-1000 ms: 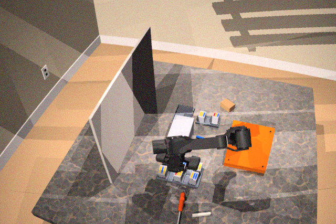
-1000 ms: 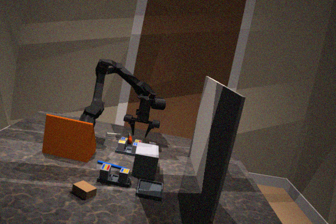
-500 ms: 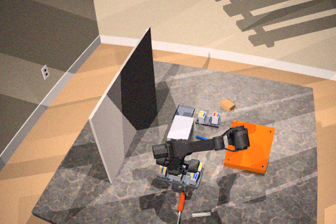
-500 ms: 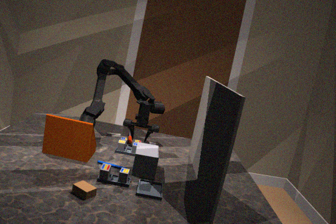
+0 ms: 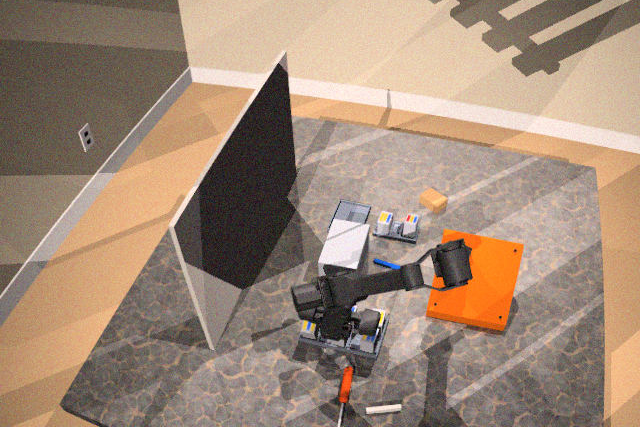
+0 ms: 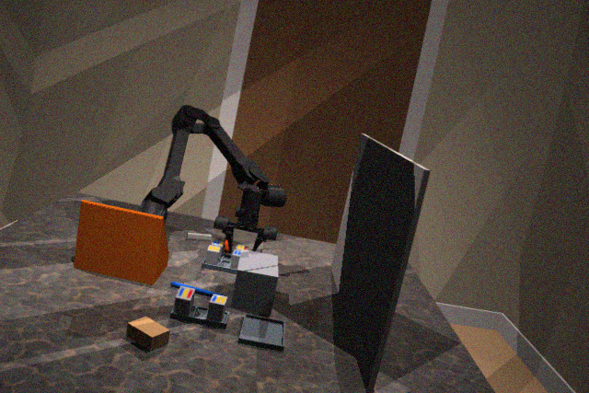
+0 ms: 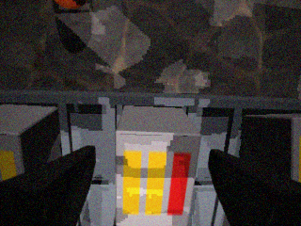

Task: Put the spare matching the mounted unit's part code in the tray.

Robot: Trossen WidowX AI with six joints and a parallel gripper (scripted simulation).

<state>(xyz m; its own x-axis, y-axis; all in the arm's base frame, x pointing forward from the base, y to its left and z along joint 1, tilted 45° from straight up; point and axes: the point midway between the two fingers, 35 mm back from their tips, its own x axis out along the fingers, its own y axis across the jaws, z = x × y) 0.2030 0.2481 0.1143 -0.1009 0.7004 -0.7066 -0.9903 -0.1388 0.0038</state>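
The grey spare is 10 mm above my gripper tip. Also, from my gripper tip: rack: 410 mm to the right, 20 mm below, 10 mm behind; then blue stick: 280 mm to the right, 50 mm behind, 20 mm below; then white mounted unit: 220 mm to the right, 80 mm ahead, 20 mm above.
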